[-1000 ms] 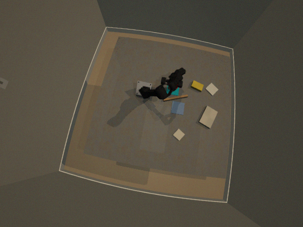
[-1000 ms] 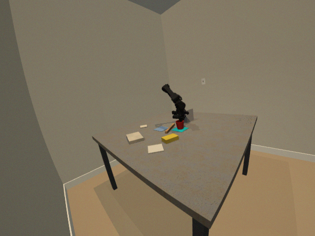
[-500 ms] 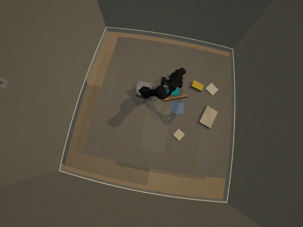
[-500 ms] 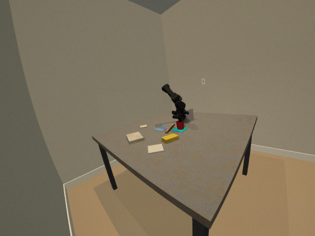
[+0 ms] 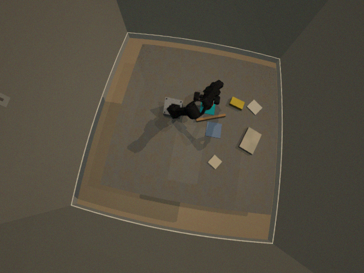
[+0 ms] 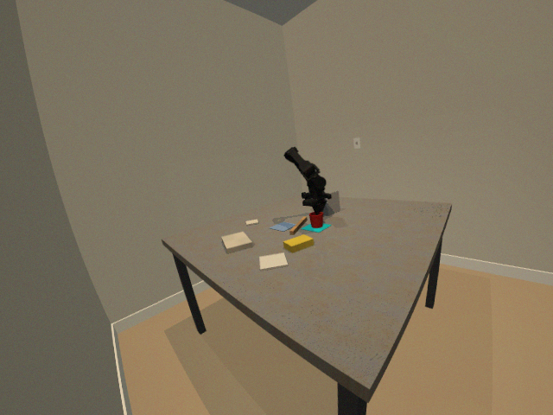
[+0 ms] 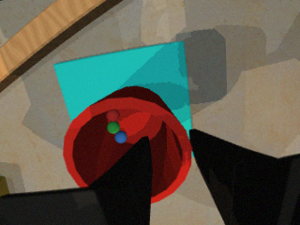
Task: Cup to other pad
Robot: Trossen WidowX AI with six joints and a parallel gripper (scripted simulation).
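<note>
My gripper tip is now 3 cm short of the red cup and 2 cm above it. Round my gripper tip: blue marble 4 cm ahead, 2 cm to the left, 4 cm below; green marble 5 cm ahead, 1 cm to the left, 4 cm below; teal pad 3 cm ahead, 7 cm below.
</note>
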